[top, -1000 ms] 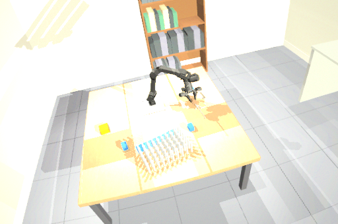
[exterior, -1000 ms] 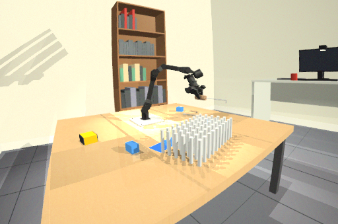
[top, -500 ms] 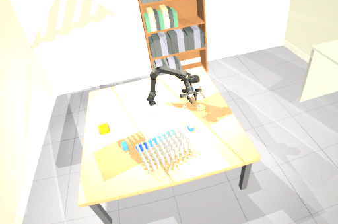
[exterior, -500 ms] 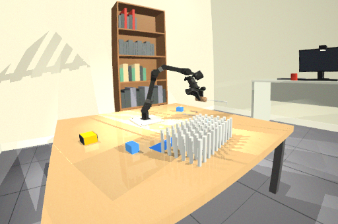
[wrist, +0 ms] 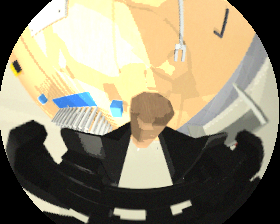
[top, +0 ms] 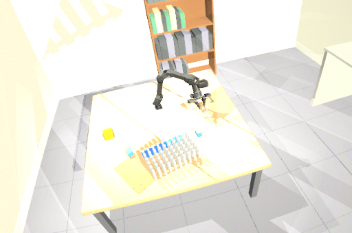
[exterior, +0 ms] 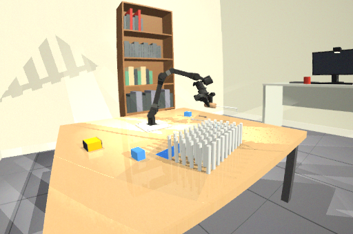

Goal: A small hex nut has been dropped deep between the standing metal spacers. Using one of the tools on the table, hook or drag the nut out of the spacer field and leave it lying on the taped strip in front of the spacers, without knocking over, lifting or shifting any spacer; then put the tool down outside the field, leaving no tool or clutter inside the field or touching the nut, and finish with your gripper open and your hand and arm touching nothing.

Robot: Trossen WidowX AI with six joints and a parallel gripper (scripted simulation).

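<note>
My gripper tip is now 100 mm short of the brown stick-like tool. Also, from my gripper tip: blue taped strip: 370 mm to the right, 140 mm below, 120 mm ahead; then thin grey tool: 160 mm behind, 140 mm below, 60 mm to the left.
</note>
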